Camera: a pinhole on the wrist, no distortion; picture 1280 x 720 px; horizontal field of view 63.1 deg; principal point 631.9 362.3 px. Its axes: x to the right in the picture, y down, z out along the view. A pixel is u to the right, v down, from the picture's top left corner.
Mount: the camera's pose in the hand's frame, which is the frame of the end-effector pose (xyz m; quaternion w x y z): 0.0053 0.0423 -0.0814 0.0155 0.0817 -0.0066 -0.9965
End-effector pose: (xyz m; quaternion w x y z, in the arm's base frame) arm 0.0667 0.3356 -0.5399 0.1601 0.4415 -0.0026 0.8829
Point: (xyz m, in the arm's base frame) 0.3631 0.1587 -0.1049
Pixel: 237 204
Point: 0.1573 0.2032 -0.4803
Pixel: 681 51
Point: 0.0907 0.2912 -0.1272
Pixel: outside the picture
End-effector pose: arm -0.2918 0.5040 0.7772 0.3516 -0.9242 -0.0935 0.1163
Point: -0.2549 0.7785 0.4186
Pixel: 117 390
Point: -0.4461 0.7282 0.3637
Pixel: 520 272
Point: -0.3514 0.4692 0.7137
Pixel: 952 200
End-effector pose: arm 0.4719 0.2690 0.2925 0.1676 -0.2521 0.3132 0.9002
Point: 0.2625 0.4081 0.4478
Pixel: 140 312
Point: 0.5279 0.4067 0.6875
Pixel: 1045 318
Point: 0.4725 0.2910 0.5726
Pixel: 998 107
